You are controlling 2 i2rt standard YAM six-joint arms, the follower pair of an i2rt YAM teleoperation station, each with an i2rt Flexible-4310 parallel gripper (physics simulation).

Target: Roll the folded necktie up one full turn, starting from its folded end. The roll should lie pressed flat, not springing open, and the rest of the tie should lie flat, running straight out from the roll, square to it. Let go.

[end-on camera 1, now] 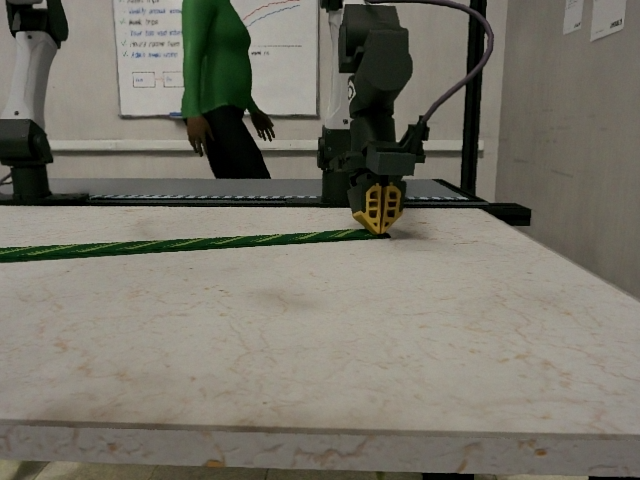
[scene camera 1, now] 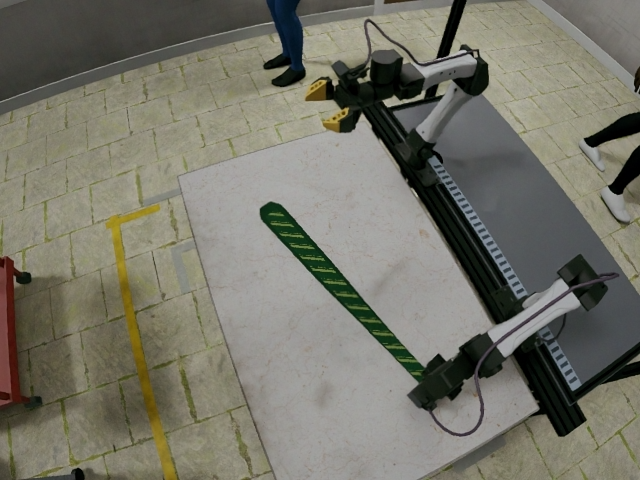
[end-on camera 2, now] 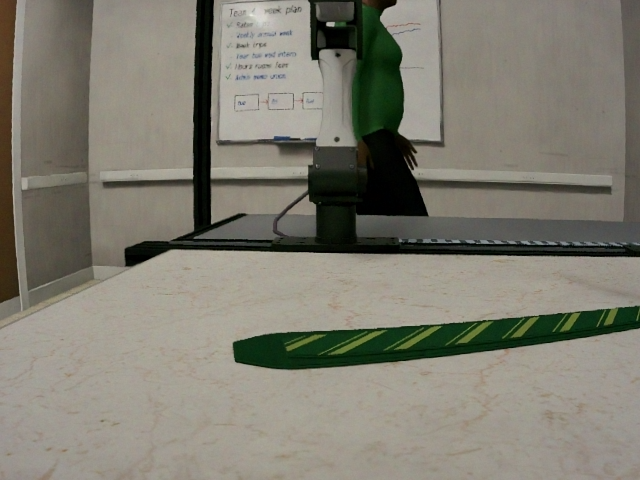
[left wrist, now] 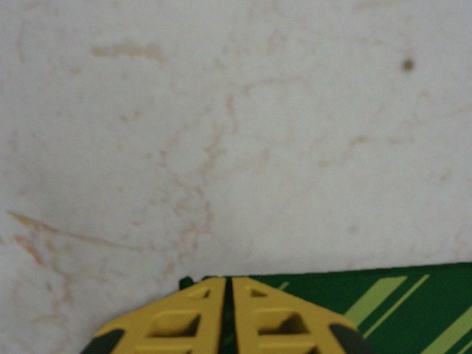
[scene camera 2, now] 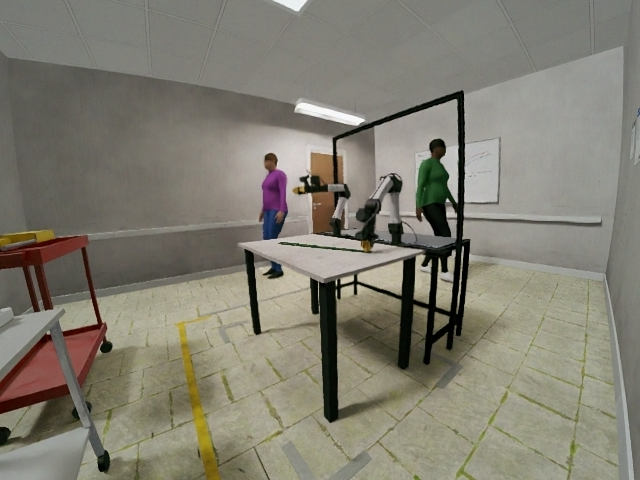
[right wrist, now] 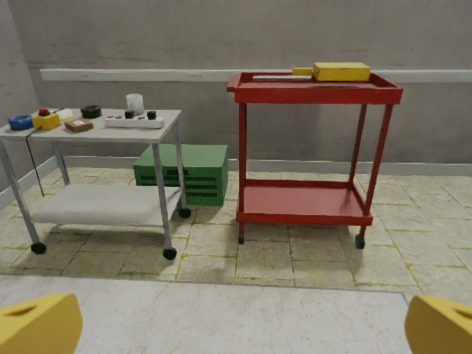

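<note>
The green necktie with yellow-green stripes [scene camera 1: 338, 281] [end-on camera 1: 206, 243] [end-on camera 2: 403, 343] [left wrist: 400, 315] lies long and flat, slanting across the table. Its wide, plain dark-green end shows in end-on camera 2. My left gripper [end-on camera 1: 381, 231] [left wrist: 229, 290] points down at the narrow end, its fingers almost together with green cloth between them. A small dark bit of the tie sticks out beside the fingertips. The fingers hide much of this end, and no finished roll shows. My right gripper [scene camera 1: 320, 110] [right wrist: 242, 309] is open and empty, raised well away from the tie.
The pale marbled table [scene camera 1: 320, 413] [end-on camera 1: 310, 335] borders the black rail [scene camera 1: 454, 232] that carries both arms. A red cart [right wrist: 320, 219] and a grey cart [right wrist: 90, 135] stand beyond the table. Two people stand in the room, one in purple [scene camera 2: 272, 188], one in green [scene camera 2: 434, 180].
</note>
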